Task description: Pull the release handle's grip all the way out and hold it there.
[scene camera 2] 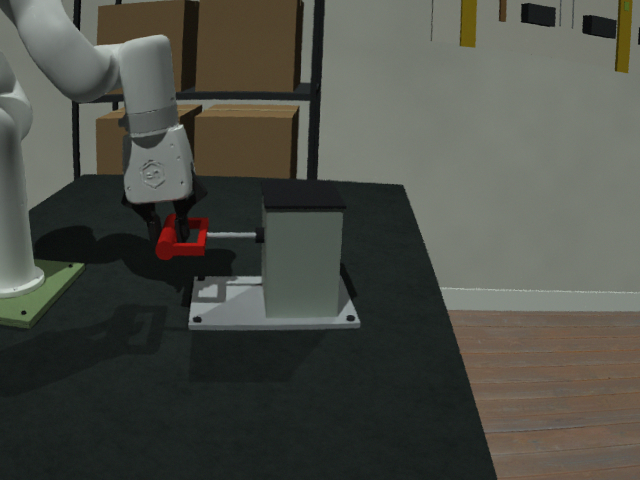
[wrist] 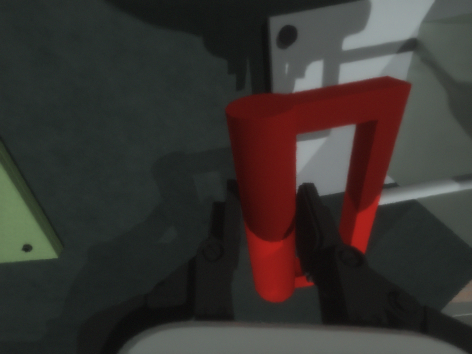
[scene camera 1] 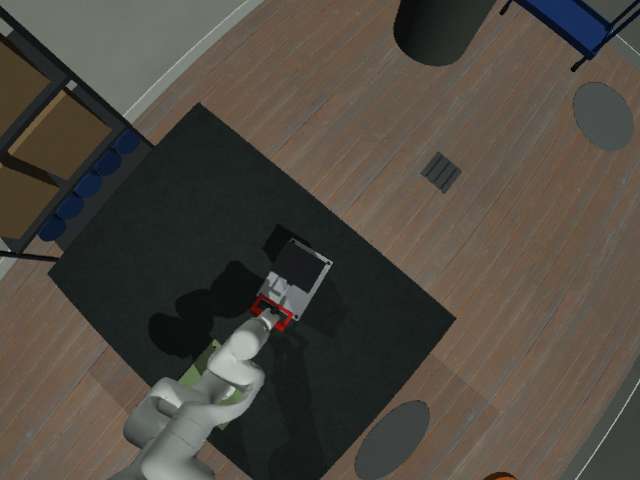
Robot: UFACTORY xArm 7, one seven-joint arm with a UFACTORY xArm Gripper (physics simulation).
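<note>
The red grip [scene camera 1: 283, 325] [scene camera 2: 165, 244] [wrist: 265, 165] of the release handle is a thick round bar on a rectangular frame. A thin metal rod [scene camera 2: 232, 235] [wrist: 425, 192] runs from the frame to a black collar on the side of a pale box [scene camera 2: 302, 263] with a dark top; a long stretch of the rod shows between them. The box stands on a light base plate [scene camera 1: 305, 302] [scene camera 2: 232, 321] [wrist: 320, 55]. My gripper [scene camera 2: 168, 232] [wrist: 266, 200] points down and is shut on the grip's round bar, one finger outside it and one inside the frame.
The box and plate stand on a dark mat [scene camera 1: 206, 206] [scene camera 2: 336, 423]. The green base plate [scene camera 1: 196, 367] [scene camera 2: 46, 304] [wrist: 25, 220] of the arm is at the left in the second scene view. A shelf rack [scene camera 2: 314, 103] with cardboard boxes stands behind.
</note>
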